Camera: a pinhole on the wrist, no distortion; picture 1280 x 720 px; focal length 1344.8 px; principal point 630.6 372.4 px. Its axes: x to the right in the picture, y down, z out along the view. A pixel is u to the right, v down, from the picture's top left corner.
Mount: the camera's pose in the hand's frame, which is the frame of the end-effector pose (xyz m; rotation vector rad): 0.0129 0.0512 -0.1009 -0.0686 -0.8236 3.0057
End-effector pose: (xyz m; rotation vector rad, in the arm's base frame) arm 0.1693 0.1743 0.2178 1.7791 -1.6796 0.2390
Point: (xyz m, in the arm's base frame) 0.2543 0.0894 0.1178
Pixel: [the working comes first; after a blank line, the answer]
In the camera's frame: -0.0270 0.0438 0.2570

489 602
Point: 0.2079 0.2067 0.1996
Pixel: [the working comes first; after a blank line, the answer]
In the camera's frame: 0.0372 0.0366 0.1213

outside the picture
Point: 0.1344 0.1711 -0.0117
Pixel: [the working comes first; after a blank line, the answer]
In the camera's frame: 0.1294 -0.0621 0.3032

1205 97
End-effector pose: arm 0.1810 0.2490 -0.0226 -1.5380 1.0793 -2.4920
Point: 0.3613 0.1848 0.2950
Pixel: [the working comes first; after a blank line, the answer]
In the camera's frame: -0.1864 0.0172 0.4286

46 426
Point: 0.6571 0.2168 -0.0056
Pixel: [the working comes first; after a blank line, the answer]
In the camera's frame: 0.2079 -0.0888 0.5391

1149 151
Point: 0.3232 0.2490 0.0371
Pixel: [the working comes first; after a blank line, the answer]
In the camera's frame: 0.0265 -0.0044 0.2664

765 350
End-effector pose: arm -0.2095 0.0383 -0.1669 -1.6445 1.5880 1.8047
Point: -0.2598 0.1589 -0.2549
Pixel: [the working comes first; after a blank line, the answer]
In the camera's frame: -0.0323 -0.0322 0.2638

466 208
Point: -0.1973 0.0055 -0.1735
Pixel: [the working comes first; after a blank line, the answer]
In the camera's frame: -0.0079 0.0086 0.0855

507 508
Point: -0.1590 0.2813 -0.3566
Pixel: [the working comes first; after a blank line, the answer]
In the camera's frame: -0.0317 0.0889 0.4080

526 666
